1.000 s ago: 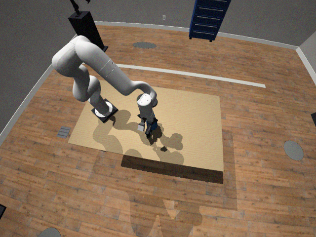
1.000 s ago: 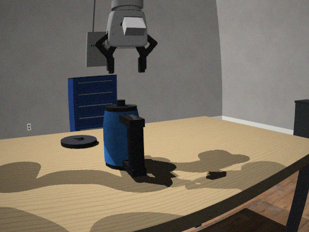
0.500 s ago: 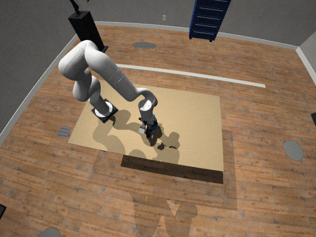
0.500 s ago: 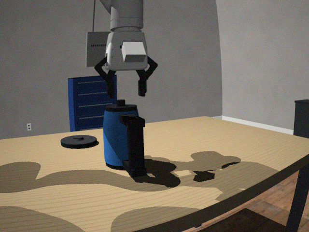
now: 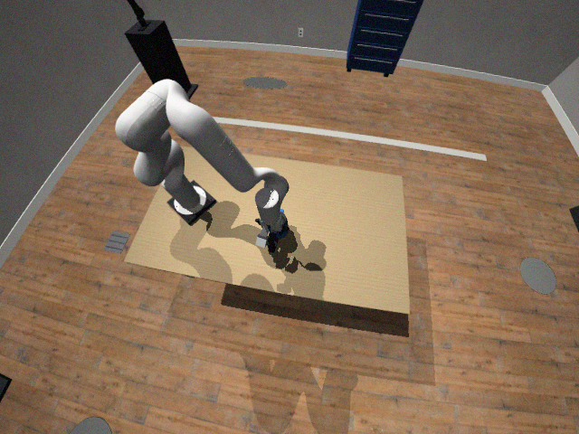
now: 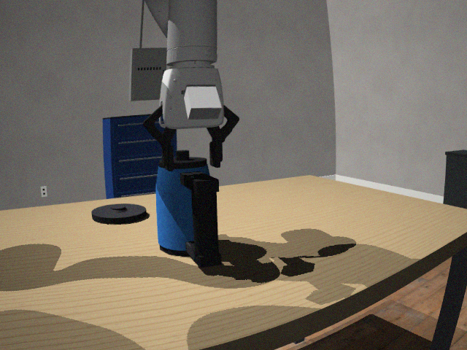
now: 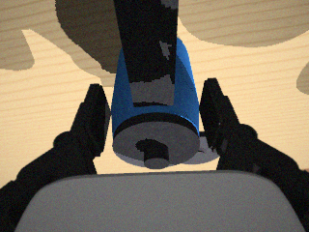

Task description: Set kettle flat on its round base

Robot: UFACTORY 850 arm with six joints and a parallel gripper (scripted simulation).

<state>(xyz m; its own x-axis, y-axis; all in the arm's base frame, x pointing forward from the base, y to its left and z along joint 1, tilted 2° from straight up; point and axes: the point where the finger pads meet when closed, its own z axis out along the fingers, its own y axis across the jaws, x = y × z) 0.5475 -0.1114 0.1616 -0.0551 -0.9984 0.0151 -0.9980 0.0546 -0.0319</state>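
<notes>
The blue kettle lies 30 mm to the left of my hand and 80 mm below it. Round my hand: round kettle base: 80 mm behind, 340 mm to the left, 160 mm below.
</notes>
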